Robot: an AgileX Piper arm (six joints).
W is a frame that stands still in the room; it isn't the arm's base.
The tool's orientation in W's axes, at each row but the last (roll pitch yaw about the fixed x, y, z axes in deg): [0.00 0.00 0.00]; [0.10 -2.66 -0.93]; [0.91 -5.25 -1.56]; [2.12 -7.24 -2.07]
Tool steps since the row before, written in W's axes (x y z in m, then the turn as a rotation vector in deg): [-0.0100 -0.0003 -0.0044 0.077 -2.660 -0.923]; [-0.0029 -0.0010 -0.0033 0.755 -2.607 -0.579]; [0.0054 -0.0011 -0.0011 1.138 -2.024 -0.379]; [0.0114 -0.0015 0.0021 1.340 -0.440 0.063]
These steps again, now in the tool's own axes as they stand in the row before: [-0.0100 -0.0003 -0.0044 0.077 -2.660 -0.923]; [-0.0030 -0.0011 -0.0032 0.769 -2.595 -0.611]; [0.0053 -0.0010 -0.0016 1.153 -2.000 -0.455]; [0.0116 -0.0011 0.0007 1.352 -0.395 -0.094]
